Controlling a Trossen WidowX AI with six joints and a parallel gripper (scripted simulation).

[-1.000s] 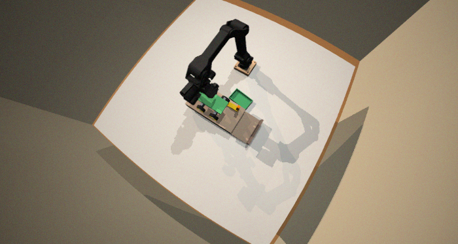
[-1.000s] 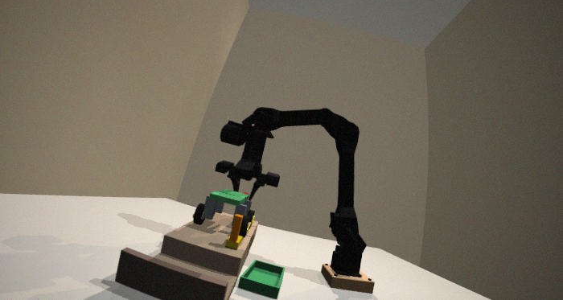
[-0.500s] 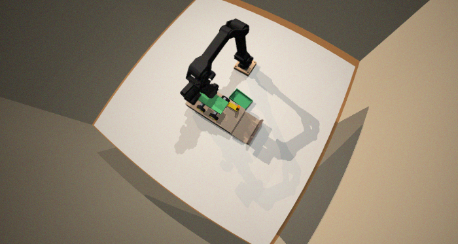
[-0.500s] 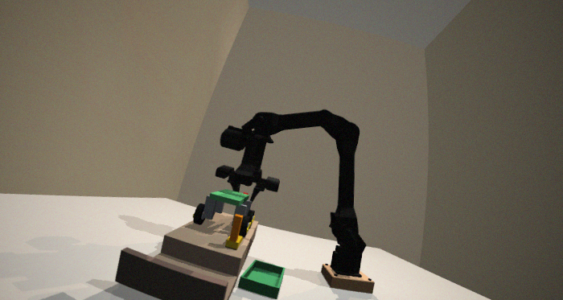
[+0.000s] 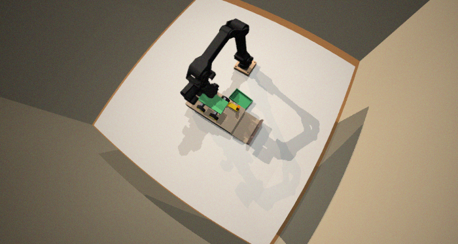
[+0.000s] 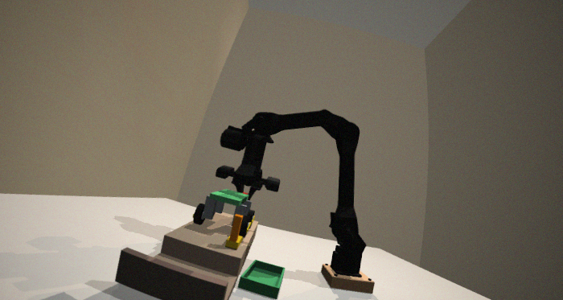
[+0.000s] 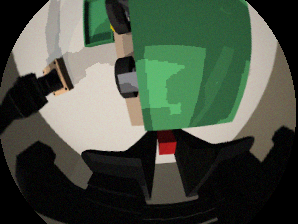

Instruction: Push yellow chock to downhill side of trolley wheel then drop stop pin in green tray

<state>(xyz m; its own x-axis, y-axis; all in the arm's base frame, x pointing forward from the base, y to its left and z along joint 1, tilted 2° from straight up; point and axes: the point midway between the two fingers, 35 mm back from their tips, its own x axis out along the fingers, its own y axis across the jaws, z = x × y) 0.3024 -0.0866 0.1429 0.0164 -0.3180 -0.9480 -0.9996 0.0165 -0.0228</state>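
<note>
My gripper tip is 30 mm past the yellow chock, 190 mm to the right of it and 50 mm above it. From my gripper tip the other things lie so: brown ramp 20 mm ahead, 100 mm to the left, 80 mm below; then trolley 20 mm ahead, 100 mm to the left, 20 mm below; then red-headed stop pin right at my gripper tip.
</note>
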